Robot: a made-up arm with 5 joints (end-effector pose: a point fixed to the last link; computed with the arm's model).
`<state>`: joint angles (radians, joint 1 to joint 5).
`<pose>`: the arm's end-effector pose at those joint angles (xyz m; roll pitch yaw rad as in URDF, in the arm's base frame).
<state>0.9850 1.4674 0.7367 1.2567 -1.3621</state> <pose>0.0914 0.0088 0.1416 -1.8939 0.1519 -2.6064</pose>
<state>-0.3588 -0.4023 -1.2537 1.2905 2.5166</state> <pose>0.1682 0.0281 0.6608 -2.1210 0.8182 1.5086</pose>
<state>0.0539 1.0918 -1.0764 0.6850 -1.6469</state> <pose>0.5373 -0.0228 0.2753 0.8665 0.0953 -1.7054</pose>
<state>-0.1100 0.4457 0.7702 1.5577 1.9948</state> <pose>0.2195 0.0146 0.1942 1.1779 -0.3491 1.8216</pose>
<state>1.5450 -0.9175 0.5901 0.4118 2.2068</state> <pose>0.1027 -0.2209 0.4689 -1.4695 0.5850 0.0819</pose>
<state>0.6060 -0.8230 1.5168 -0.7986 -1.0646</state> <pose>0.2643 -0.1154 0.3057 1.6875 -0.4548 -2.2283</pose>
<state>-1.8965 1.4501 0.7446 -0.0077 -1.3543</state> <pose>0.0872 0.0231 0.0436 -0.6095 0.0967 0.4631</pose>
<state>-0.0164 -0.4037 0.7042 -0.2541 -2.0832</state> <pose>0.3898 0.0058 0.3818 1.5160 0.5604 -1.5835</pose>
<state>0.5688 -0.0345 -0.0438 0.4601 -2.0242</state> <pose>0.3878 -0.1854 0.4245 1.1413 0.4630 -2.3414</pose>
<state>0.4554 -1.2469 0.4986 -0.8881 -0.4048</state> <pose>0.1431 -0.0220 0.5974 -3.1128 0.0590 3.1405</pose>
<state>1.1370 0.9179 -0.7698 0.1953 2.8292</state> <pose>0.2854 -0.4065 0.3003 -0.7794 1.0778 1.1619</pose>
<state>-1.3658 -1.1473 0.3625 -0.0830 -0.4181</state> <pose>0.1190 0.1156 0.5932 2.7773 -0.6155 -1.1921</pose>
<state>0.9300 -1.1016 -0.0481 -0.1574 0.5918</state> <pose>0.1140 -0.0224 0.6539 -3.0030 -0.2250 1.6528</pose>
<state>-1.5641 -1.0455 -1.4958 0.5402 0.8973</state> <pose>0.0932 -0.2624 0.5788 2.8099 0.2794 -2.4732</pose>
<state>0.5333 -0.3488 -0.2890 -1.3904 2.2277</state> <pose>0.2164 -0.0699 0.6377 2.7577 -0.2551 0.4791</pose>
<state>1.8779 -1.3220 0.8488 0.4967 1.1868</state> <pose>0.0448 -0.1646 0.4557 -1.5449 -0.4325 -0.3180</pose>
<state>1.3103 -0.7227 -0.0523 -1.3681 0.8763</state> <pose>0.1128 -0.0590 0.6371 2.6987 0.3752 0.9182</pose>
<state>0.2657 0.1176 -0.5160 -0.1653 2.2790</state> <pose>0.4268 -0.0890 0.5577 -2.2455 0.5444 0.9123</pose>
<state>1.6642 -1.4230 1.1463 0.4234 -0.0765</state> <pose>0.0802 -0.1797 0.3970 0.7016 -1.3782 -2.3750</pose>
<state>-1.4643 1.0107 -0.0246 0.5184 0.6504</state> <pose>0.1265 0.2945 0.0935 -0.0376 -0.0546 2.0670</pose>
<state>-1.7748 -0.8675 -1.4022 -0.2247 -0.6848</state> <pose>0.1442 -0.2379 0.6087 -2.4167 0.6343 -0.3856</pose>
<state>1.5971 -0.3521 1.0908 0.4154 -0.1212</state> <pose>0.0915 -0.2096 0.2316 0.0747 -0.4103 -1.7825</pose>
